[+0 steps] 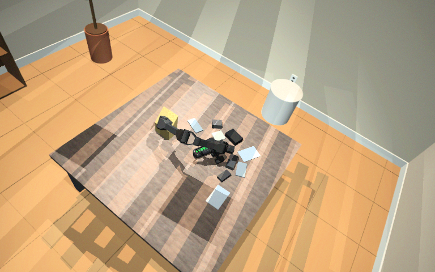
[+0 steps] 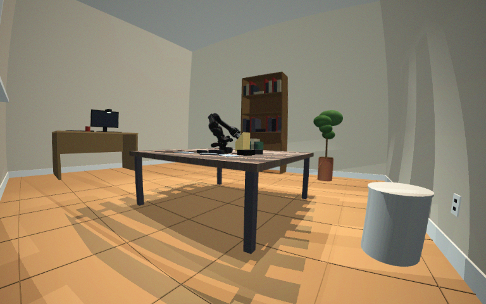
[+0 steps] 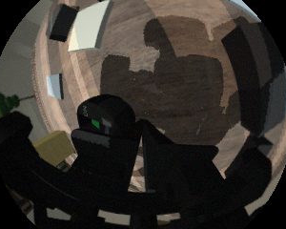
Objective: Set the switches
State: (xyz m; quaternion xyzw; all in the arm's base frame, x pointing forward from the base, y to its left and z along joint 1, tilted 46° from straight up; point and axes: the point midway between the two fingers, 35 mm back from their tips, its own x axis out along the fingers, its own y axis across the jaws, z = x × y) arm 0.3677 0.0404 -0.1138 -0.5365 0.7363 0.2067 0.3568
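My gripper tip is 160 mm to the right of the cream card and 80 mm past it. From my gripper tip the other things lie so: dark box 240 mm to the left, 10 mm ahead, 10 mm above; then grey plate 230 mm ahead, 60 mm to the left.
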